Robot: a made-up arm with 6 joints. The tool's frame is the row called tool. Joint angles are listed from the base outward.
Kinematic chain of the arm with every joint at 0, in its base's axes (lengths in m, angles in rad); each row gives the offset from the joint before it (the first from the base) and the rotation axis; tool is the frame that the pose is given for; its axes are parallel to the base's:
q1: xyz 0 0 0.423 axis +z
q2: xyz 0 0 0 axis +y
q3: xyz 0 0 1.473 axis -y
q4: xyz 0 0 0 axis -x
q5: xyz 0.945 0 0 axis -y
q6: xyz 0 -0.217 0 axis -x
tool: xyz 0 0 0
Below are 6 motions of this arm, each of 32 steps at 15 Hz.
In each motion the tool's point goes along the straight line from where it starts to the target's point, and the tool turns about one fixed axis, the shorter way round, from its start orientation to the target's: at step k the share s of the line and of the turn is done. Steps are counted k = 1, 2, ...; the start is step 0. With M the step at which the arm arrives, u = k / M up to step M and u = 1 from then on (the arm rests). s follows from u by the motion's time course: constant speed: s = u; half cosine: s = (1 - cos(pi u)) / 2; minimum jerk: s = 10 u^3 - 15 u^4 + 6 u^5.
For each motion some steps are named. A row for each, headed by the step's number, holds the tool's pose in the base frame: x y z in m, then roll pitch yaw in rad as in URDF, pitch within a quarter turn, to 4 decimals.
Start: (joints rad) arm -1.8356 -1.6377 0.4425 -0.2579 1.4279 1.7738
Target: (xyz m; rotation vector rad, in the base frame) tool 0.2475 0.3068 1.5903 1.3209 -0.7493 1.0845
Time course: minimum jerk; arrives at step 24
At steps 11, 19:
11: 0.2721 1.2108 1.3512 1.1715 -0.2413 1.1255
19: 0.2502 0.4078 1.5636 1.1377 -1.0565 0.6104

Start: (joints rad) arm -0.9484 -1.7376 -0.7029 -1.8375 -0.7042 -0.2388
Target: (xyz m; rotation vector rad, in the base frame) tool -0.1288 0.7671 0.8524 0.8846 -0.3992 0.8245
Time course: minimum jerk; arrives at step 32
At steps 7, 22, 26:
7: -0.3931 0.6819 0.8816 1.0351 -0.8276 0.2847
22: -0.1801 0.7505 0.8581 0.7745 -0.7030 0.5745
26: -0.1427 0.7626 0.8539 0.7370 -0.6761 0.6174

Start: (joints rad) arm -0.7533 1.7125 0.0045 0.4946 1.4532 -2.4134
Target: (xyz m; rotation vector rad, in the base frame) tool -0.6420 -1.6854 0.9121 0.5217 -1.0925 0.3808
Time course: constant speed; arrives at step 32
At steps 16, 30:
16: 0.1356 -1.4018 0.0884 1.7624 -0.4784 -0.5269
30: -0.5448 -1.6500 0.8091 0.7964 -1.0935 -0.1065

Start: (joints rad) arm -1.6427 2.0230 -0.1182 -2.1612 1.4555 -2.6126
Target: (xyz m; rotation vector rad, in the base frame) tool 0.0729 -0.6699 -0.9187 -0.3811 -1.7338 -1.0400
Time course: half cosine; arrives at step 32
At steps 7, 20, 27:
7: 0.0729 -0.6699 -0.9187 2.1567 -0.3087 2.5882
20: 0.0729 -0.6699 -0.9187 2.0754 -0.8457 3.1158
27: 0.0729 -0.6699 -0.9187 1.8540 -1.0434 -2.7830

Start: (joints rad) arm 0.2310 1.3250 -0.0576 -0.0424 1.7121 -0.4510
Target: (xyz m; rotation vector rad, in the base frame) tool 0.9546 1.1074 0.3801 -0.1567 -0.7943 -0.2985
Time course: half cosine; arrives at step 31
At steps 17, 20, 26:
17: 1.2300 0.7031 0.1558 0.1575 -0.5788 -0.1098
20: 1.1362 0.8408 0.2322 0.0886 -0.6528 -0.1769
26: 0.9954 1.0475 0.3469 -0.0105 -0.7704 -0.2728

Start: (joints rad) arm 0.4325 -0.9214 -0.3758 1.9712 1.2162 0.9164
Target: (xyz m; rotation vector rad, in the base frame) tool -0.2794 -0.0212 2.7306 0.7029 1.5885 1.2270
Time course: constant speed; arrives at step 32
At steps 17, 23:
17: -0.3647 -0.0674 2.3764 2.3141 0.1538 1.7867
23: -0.3306 -0.0489 2.5181 2.0247 0.2168 1.8744

